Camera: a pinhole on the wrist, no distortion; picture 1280 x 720 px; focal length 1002.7 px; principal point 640.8 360.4 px. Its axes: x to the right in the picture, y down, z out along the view. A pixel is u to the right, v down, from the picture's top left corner.
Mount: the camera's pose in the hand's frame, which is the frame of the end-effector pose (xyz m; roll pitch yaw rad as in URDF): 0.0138 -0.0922 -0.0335 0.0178 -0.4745 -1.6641
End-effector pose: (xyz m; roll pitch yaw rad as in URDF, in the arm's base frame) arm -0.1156 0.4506 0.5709 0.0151 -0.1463 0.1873
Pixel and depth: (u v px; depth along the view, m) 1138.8 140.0 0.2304
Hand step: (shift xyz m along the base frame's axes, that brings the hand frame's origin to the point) -0.0547 -0.0993 0.2133
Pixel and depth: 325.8 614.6 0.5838
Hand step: 0.0678 0.3365 0.4326
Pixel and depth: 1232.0 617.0 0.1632
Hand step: 0.0482 -0.1016 0.1605
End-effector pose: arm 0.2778 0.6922 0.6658 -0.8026 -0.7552 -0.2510
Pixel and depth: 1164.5 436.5 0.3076
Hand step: -0.1290 0.1972 0.2306
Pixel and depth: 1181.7 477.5 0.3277
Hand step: -0.1305 0.2119 0.2564
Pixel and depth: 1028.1 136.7 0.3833
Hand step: -0.1846 0.2953 0.1598
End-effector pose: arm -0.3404 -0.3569 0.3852 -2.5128 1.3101 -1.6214
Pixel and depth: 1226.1 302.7 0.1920
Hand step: 0.1982 0.0792 -0.0220
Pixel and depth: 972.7 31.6 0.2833
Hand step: 0.1936 0.1924 0.0284
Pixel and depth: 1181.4 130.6 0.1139
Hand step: 0.1320 0.0192 0.0081
